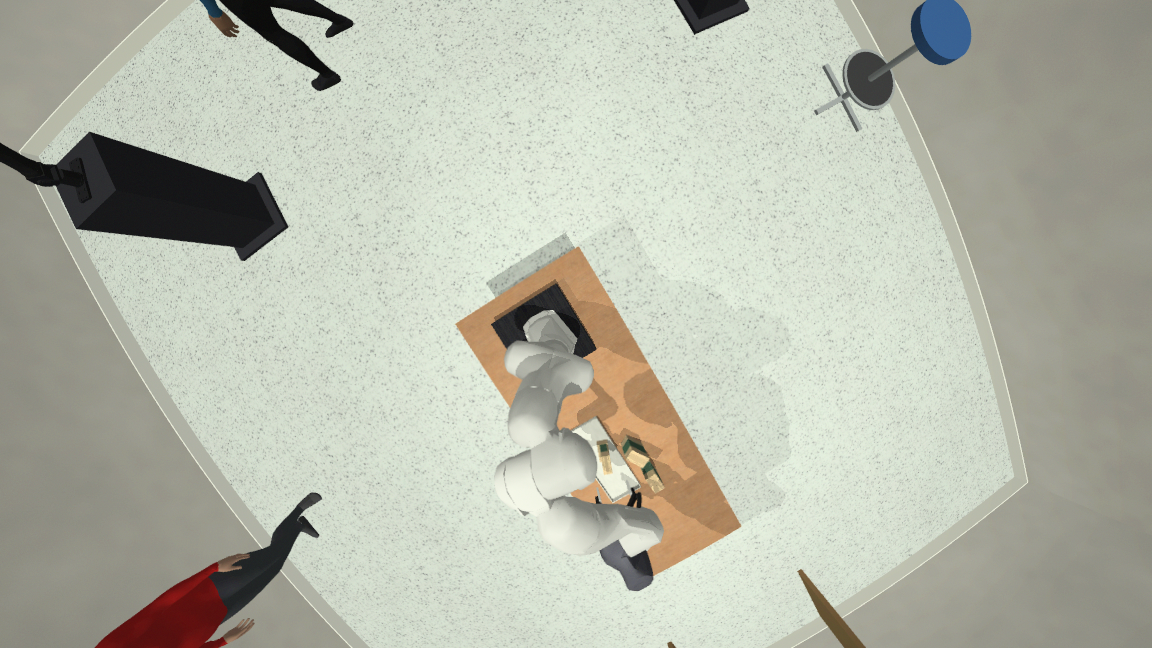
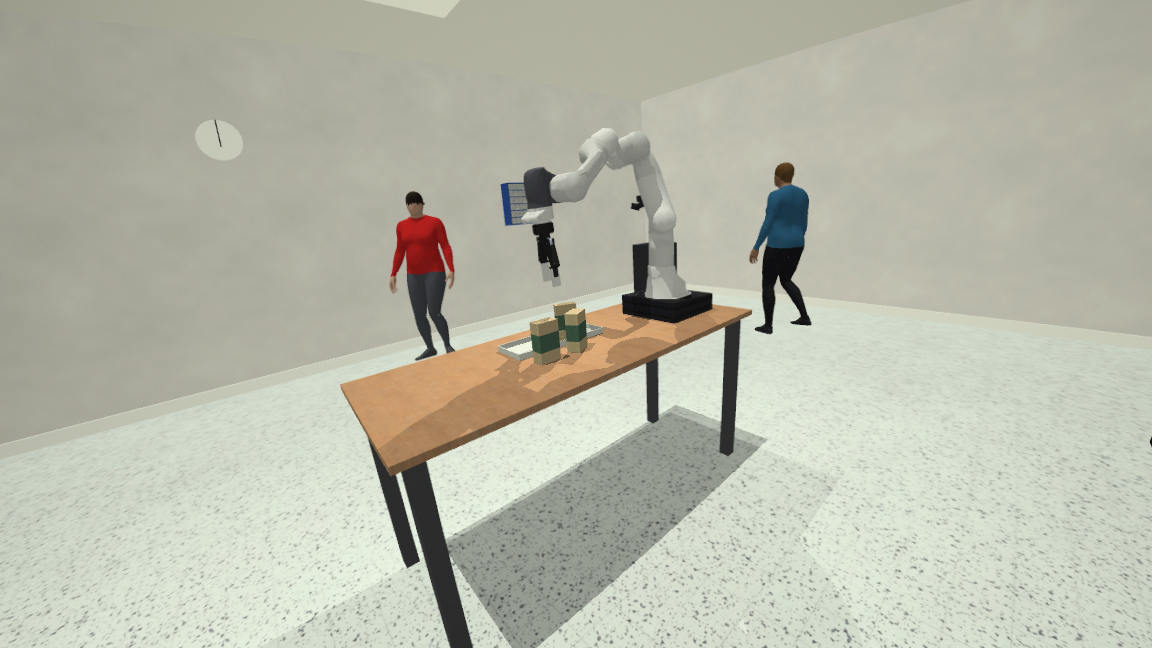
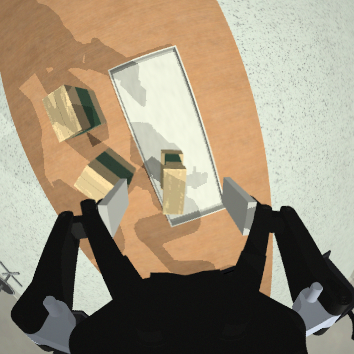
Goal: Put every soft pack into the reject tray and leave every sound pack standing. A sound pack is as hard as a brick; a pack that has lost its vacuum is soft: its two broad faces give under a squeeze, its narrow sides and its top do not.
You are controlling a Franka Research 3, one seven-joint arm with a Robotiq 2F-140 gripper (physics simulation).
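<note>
Three tan packs with dark green bands show. One pack [image 1: 605, 459] [image 2: 563, 311] [image 3: 174, 191] is inside the white reject tray [image 1: 618, 488] [image 2: 515, 349] [image 3: 155, 90], towards its base-side end, and looks upright. A second pack [image 1: 634, 451] [image 2: 575, 330] [image 3: 106, 172] stands on the table beside the tray, nearer the arm's base. A third pack [image 1: 654, 479] [image 2: 545, 341] [image 3: 72, 112] stands beside it, farther from the base. My gripper [image 2: 551, 276] [image 3: 175, 190] is open and empty, well above the tray and packs. Softness cannot be seen.
The wooden table [image 1: 692, 507] [image 2: 426, 402] [image 3: 235, 135] carries the arm's black base [image 1: 505, 328] [image 2: 667, 307] at one end. The two packs outside the tray stand close to its long side. Two people [image 2: 422, 249] [image 2: 787, 217] stand on the floor away from the table.
</note>
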